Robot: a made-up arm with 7 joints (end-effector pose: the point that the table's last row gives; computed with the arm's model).
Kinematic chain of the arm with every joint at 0, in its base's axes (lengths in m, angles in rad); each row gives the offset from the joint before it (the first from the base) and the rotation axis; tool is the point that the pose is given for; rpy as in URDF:
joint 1: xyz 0 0 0.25 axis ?
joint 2: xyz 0 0 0 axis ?
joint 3: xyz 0 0 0.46 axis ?
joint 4: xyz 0.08 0 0 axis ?
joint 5: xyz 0.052 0 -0.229 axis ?
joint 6: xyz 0 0 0 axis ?
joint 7: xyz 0.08 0 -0.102 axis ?
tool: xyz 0 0 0 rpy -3.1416 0 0
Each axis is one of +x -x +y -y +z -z.
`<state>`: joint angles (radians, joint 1 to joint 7).
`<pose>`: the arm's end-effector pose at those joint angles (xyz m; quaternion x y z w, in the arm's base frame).
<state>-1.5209 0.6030 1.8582 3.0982 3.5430 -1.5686 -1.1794</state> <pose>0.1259 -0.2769 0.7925 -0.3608 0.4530 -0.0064 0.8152</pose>
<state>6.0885 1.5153 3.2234 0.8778 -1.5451 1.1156 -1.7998</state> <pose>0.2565 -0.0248 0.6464 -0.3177 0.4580 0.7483 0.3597</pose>
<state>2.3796 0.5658 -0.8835 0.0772 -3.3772 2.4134 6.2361</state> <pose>-0.0914 0.3511 0.3716 -0.5086 0.1957 0.5875 0.5982</pose>
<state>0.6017 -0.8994 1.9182 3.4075 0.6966 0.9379 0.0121</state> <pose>-0.4931 -0.3904 0.7379 0.3067 -0.6535 -0.0542 0.6898</pose>
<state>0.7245 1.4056 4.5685 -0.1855 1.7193 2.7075 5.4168</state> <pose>0.3060 0.0950 0.2010 -0.5498 0.5587 -0.2134 0.5831</pose>
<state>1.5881 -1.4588 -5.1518 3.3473 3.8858 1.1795 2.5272</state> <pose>0.1101 -0.7676 0.3388 0.3513 0.4889 0.3296 0.7272</pose>
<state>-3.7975 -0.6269 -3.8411 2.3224 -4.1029 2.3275 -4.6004</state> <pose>0.4337 -0.3556 0.7086 -0.4536 0.5451 0.3362 0.6197</pose>
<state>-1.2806 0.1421 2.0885 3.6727 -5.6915 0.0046 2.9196</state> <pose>-0.0715 -0.2595 0.9103 0.1208 -0.2741 0.5161 0.8024</pose>
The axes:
joint 1: +z
joint 2: +y
joint 3: +z
joint 4: -y
joint 5: -z
joint 6: +y
joint 7: -z

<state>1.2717 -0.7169 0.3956 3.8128 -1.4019 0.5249 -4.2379</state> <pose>-0.1236 -0.5874 0.6650 0.4414 0.3325 -0.1491 0.8199</pose>
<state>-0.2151 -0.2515 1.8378 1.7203 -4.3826 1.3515 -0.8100</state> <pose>-0.2352 0.4193 0.7738 -0.2717 -0.6127 0.2082 0.7123</pose>
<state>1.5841 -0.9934 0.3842 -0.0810 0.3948 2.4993 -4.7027</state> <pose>-0.0418 -0.2367 0.3832 0.7035 -0.0129 0.0003 0.7106</pose>
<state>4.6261 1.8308 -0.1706 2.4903 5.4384 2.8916 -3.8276</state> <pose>-0.1502 -0.4960 -0.0588 -0.2971 -0.2593 -0.5625 0.7267</pose>
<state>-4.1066 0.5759 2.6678 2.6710 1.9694 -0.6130 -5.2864</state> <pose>-0.3156 0.1187 0.9036 0.3776 -0.1482 -0.6248 0.6671</pose>
